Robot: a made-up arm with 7 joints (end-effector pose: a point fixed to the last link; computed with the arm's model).
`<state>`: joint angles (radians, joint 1 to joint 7).
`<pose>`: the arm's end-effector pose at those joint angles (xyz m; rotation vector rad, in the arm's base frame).
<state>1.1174 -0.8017 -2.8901 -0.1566 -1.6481 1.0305 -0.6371</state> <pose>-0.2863 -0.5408 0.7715 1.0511 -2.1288 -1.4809</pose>
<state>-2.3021 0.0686 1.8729 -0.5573 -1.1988 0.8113 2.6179</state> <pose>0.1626 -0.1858 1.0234 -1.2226 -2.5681 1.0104</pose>
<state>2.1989 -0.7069 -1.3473 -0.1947 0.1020 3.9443 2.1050</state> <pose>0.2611 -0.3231 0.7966 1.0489 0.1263 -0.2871</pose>
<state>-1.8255 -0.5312 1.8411 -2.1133 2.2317 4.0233 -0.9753</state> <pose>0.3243 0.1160 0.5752 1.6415 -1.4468 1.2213</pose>
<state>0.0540 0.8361 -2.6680 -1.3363 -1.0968 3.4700 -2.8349</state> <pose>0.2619 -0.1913 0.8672 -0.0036 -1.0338 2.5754</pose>
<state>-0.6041 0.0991 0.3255 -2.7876 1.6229 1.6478 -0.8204</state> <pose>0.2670 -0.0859 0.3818 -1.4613 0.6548 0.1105</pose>
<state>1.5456 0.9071 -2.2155 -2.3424 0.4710 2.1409 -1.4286</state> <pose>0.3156 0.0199 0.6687 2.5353 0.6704 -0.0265</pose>
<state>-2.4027 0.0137 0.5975 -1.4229 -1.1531 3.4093 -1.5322</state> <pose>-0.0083 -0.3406 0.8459 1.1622 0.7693 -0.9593</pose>
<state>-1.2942 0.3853 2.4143 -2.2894 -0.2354 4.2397 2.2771</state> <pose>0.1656 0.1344 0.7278 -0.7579 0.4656 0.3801</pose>
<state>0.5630 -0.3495 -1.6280 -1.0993 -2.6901 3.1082 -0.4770</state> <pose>0.0503 -0.3808 0.8044 0.8452 0.7965 -0.7914</pose>
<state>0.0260 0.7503 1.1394 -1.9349 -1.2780 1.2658 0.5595</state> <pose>0.3669 0.4012 0.4138 1.8810 1.0909 -0.0092</pose>
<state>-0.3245 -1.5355 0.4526 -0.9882 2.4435 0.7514 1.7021</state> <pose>-0.5789 0.3765 0.5994 -2.9837 -0.8387 0.0879</pose>
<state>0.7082 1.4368 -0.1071 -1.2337 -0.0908 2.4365 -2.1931</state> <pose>0.5343 0.4143 0.0400 -0.2921 -3.0504 0.4316</pose>
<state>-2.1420 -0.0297 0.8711 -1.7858 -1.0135 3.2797 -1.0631</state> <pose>0.1852 -0.3210 0.7724 1.5176 0.7563 -0.0711</pose>
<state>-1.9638 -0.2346 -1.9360 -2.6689 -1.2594 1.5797 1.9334</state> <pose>-0.2156 0.2347 0.4026 1.8228 1.5418 1.6649</pose>
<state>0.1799 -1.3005 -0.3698 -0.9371 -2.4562 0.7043 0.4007</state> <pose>-0.5599 -0.2487 0.7465 0.4702 -2.8806 0.0842</pose>
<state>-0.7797 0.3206 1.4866 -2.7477 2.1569 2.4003 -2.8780</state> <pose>0.2416 0.0950 0.3988 -1.5595 -1.3317 -0.9352</pose>
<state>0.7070 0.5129 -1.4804 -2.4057 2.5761 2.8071 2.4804</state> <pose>0.2453 -0.1733 0.4788 2.0225 0.8523 0.3028</pose>
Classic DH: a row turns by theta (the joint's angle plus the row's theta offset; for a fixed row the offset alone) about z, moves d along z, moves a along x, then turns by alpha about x. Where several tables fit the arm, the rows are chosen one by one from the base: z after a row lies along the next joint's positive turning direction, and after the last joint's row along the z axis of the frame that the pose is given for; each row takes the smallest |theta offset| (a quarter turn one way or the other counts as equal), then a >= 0, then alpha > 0; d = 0 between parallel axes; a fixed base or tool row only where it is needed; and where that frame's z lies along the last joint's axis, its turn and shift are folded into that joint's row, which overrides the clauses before.
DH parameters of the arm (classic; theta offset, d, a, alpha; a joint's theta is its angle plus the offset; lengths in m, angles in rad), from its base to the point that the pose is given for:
joint 1: 0 0.313 0 -1.5708
joint 2: 0 0 0 1.5708
joint 3: 0 0.4089 0.095 1.5708
joint 4: 0 0 -0.0582 -1.5708
joint 5: 0 0.2709 0 1.5708
joint 6: 0 0 0.0853 1.5708
joint 7: 0 0 0 0

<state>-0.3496 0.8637 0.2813 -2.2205 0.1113 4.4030 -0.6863</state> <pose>0.4597 -0.0828 0.3302 2.1869 0.2622 1.6125</pose>
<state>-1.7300 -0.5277 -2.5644 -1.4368 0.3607 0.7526 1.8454</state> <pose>-0.1623 0.5554 0.5325 1.8478 0.3469 -0.2635</pose>
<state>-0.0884 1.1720 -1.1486 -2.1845 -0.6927 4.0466 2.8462</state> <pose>0.3796 -0.3115 0.3090 -0.9078 2.5789 -1.1390</pose>
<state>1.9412 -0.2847 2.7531 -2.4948 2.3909 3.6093 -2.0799</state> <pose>-0.0363 -0.2875 0.4728 1.5571 -2.2845 -0.3009</pose>
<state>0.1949 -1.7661 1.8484 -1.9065 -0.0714 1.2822 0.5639</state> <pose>-0.3719 0.3576 0.1335 1.2334 0.4281 1.4018</pose>
